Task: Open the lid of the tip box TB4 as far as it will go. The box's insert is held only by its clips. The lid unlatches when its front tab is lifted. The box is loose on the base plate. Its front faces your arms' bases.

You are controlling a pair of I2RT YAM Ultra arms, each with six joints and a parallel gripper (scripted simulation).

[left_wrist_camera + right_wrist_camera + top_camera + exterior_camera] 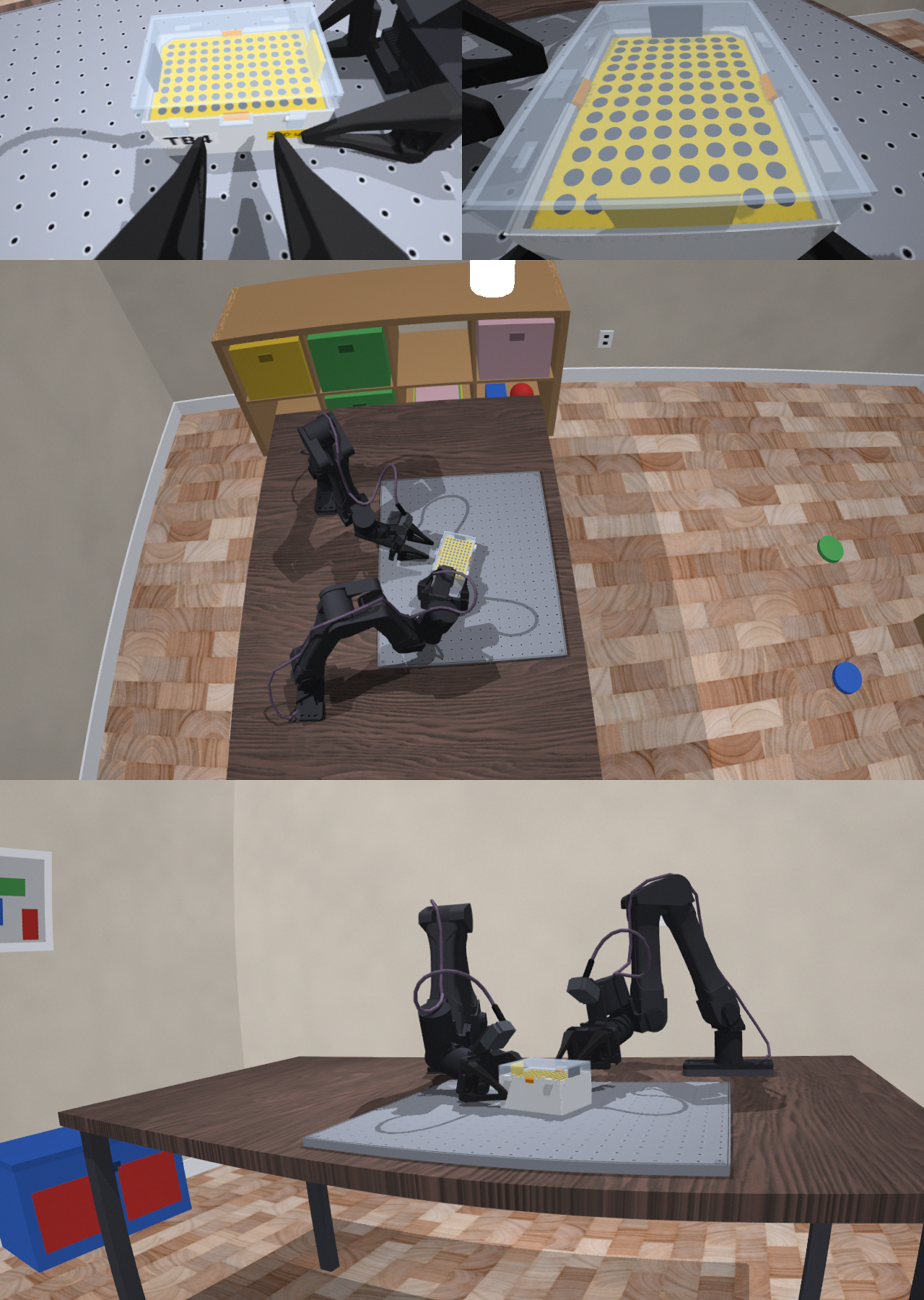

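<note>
The tip box TB4 lies 7 cm ahead of my left hand, 2 cm to the right of it and 2 cm below it. From my left hand the other things lie so: yellow tip box insert (7 cm ahead, 2 cm to the right, 1 cm below).
Right now my right hand is 5 cm to the right of the tip box TB4, 2 cm below it and 2 cm short of it. Also, from my right hand: yellow tip box insert (5 cm to the left, 3 cm above, 2 cm ahead).
</note>
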